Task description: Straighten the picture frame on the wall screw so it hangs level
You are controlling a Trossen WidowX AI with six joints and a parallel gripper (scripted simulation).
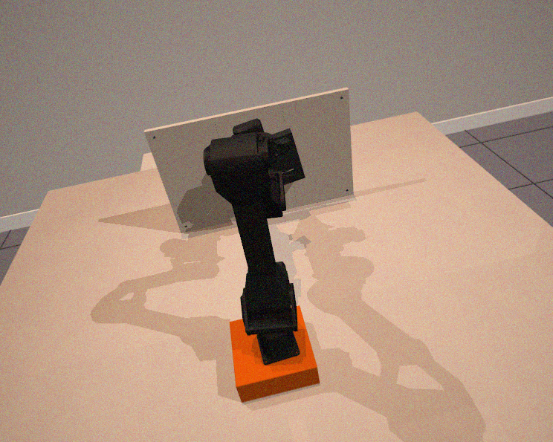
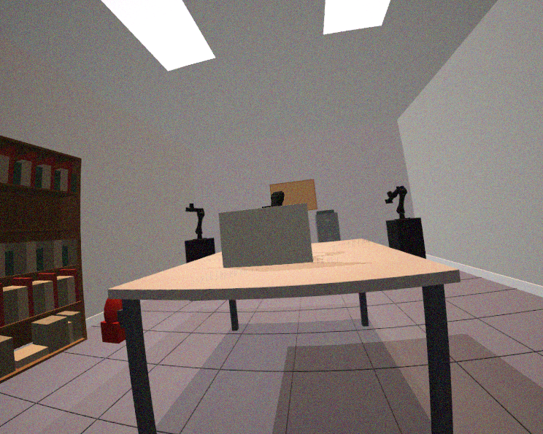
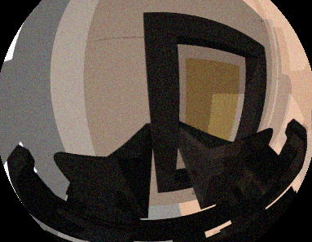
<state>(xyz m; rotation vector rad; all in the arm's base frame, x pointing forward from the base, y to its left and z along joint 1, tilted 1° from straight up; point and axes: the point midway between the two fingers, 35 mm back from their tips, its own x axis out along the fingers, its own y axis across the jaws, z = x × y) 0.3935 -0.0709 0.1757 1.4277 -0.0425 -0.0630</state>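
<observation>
My gripper tip is 10 mm to the left of the picture frame and 50 mm above it. Also, from my gripper tip: wall board: 20 mm ahead, 70 mm below.
</observation>
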